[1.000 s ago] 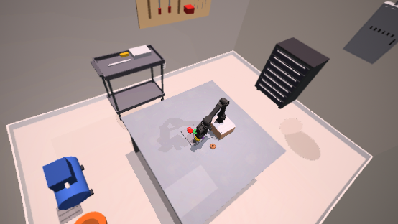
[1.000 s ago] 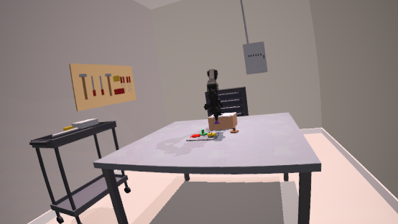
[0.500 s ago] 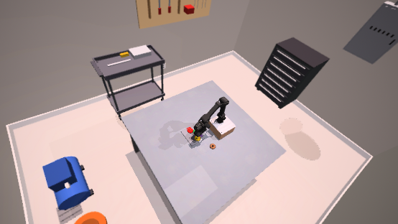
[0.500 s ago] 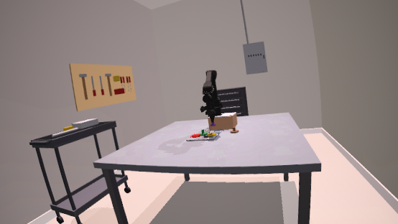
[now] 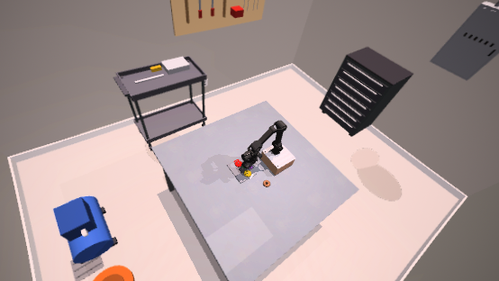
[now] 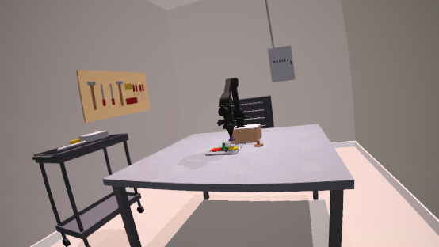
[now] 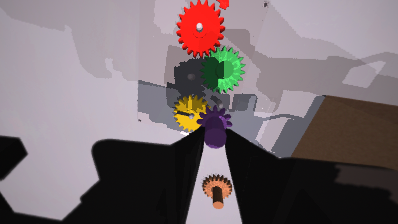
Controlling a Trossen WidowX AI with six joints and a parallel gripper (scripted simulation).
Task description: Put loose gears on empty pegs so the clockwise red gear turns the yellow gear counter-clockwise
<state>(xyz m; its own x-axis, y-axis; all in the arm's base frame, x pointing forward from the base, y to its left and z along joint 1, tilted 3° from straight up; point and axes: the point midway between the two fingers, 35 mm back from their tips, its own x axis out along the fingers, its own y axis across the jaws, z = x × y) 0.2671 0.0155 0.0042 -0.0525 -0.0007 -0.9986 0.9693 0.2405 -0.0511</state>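
The green gear lies 7 cm below my gripper tip, 6 cm to the right of it and 1 cm ahead of it. From my gripper tip the other things lie so: purple gear: 1 cm below; red gear: 10 cm to the right, 7 cm below, 5 cm ahead; yellow gear: 7 cm below, 3 cm ahead, 2 cm to the left.
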